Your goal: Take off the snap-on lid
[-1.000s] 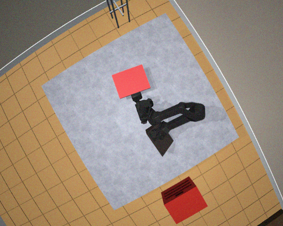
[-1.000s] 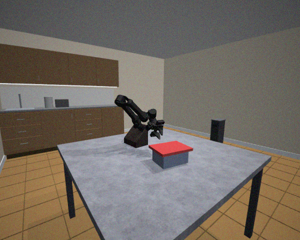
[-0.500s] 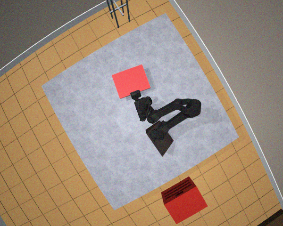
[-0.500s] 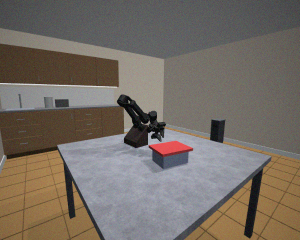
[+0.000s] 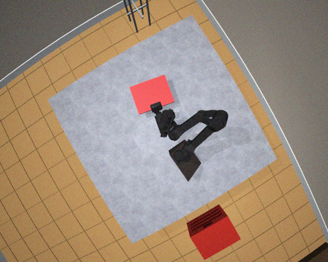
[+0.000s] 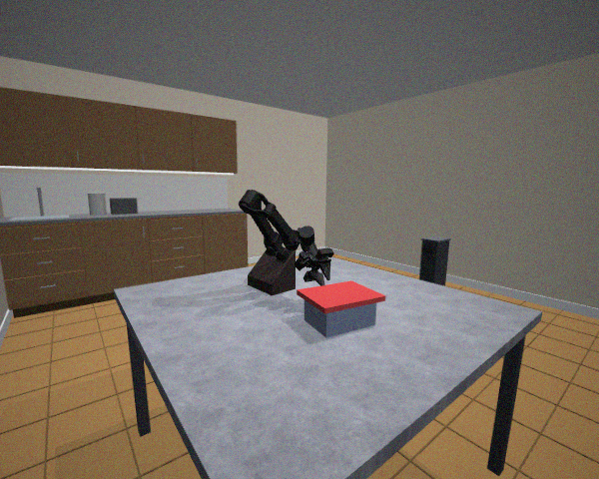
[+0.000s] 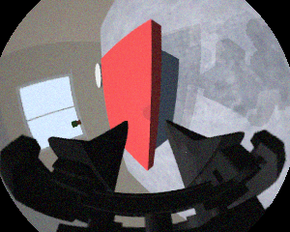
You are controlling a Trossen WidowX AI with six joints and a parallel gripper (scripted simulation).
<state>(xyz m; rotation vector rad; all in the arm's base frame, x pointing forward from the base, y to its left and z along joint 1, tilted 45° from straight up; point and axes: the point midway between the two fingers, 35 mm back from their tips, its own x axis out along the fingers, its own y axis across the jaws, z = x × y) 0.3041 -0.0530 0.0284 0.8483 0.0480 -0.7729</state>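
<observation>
The red lid lies 90 mm ahead of my gripper tip, 30 mm to the right of it and 10 mm below it. The rest, counted from my gripper tip: storage box (90 mm ahead, 30 mm to the right, 60 mm below).
</observation>
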